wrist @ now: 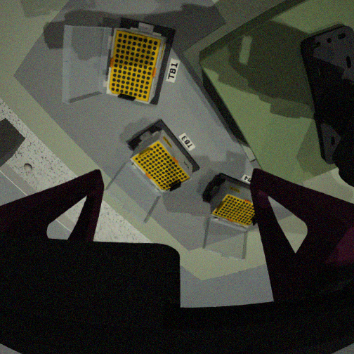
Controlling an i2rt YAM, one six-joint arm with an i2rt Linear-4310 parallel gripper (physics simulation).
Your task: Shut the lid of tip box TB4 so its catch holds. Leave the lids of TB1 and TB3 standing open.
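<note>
Tip box TB4 (233,209) stands at the lower right of centre, its yellow perforated rack uncovered. Its clear lid (225,241) stands open, hanging out towards the bottom of the view. The right finger covers part of the box's right edge and its label. Tip box TB3 (161,165) stands near the centre with its clear lid (134,196) open to the lower left. Tip box TB1 (135,65) stands at the upper left with its clear lid (85,65) open to the left. My gripper (176,177) is wide open and empty, above the boxes.
A green panel (280,135) with a raised dark edge lies at the upper right. A black slotted object (327,95) shows at the right edge. A speckled pale strip (50,155) runs along the lower left, with a dark block (9,140) at the left edge.
</note>
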